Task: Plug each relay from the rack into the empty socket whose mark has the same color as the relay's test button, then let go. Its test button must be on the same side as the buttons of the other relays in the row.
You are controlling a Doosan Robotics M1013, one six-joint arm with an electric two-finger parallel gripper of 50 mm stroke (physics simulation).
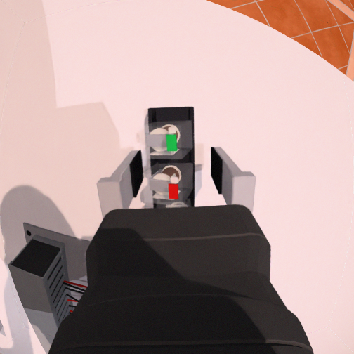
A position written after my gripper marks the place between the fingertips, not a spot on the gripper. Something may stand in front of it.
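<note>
I can see a relay point(173, 139) and, with it, a black rack point(154, 114). My gripper point(176, 162) is visible too.
</note>
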